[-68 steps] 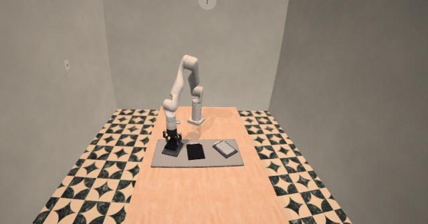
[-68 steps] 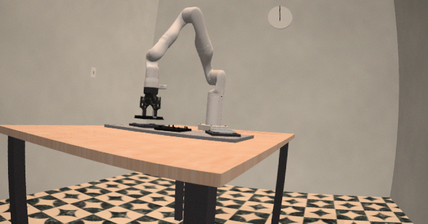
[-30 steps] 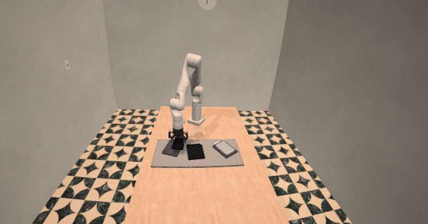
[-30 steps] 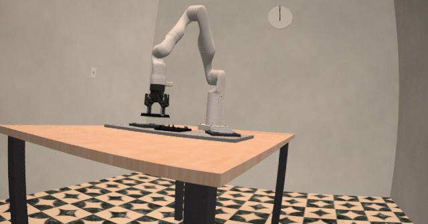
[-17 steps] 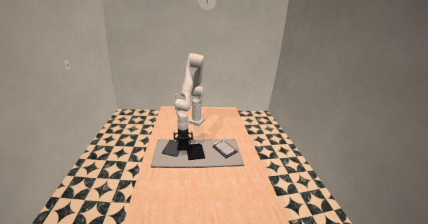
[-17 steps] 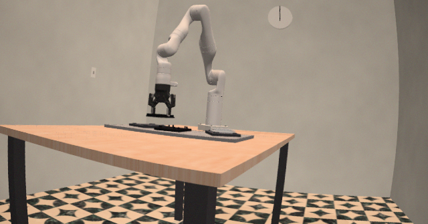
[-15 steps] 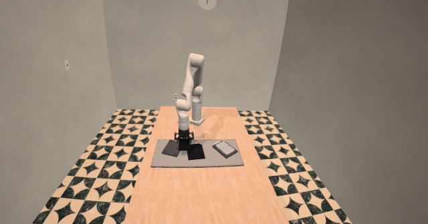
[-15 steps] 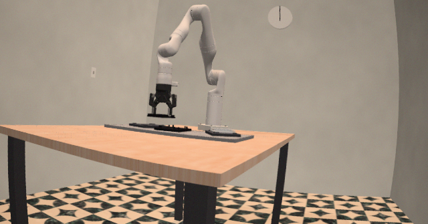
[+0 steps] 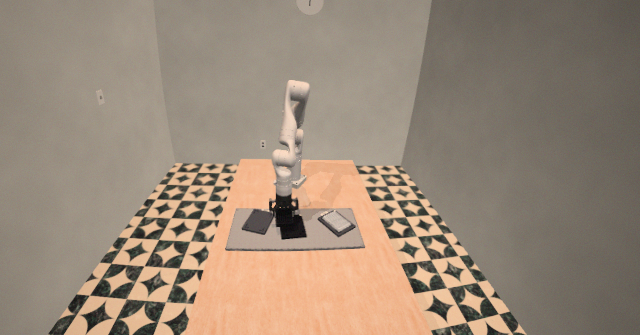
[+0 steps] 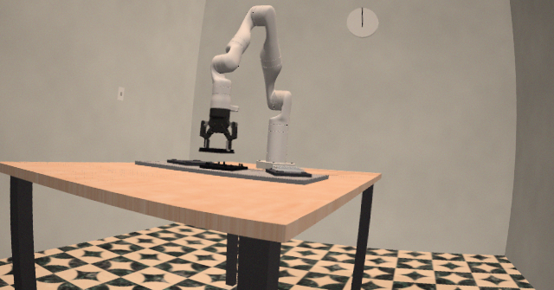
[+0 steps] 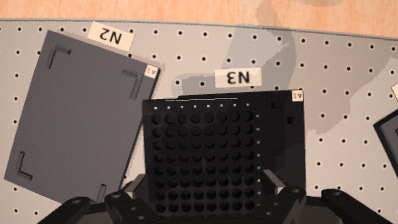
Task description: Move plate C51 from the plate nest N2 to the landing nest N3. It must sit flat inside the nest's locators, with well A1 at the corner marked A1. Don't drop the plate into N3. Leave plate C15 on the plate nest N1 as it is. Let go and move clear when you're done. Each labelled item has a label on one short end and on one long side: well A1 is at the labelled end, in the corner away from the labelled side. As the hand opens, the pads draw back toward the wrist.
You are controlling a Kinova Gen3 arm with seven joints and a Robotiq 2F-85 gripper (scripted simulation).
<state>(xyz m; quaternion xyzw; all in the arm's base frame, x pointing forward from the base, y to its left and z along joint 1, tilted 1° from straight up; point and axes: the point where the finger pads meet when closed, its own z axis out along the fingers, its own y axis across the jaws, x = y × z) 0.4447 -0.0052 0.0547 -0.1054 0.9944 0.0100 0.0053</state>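
The landing nest N3 is 70 mm below my hand and 40 mm to the left of it. From my hand the other things lie so: plate C51: 10 mm below; A1 mark: 80 mm behind, 70 mm to the right, 60 mm below; N3 label: 90 mm behind, 70 mm below, 20 mm to the left.
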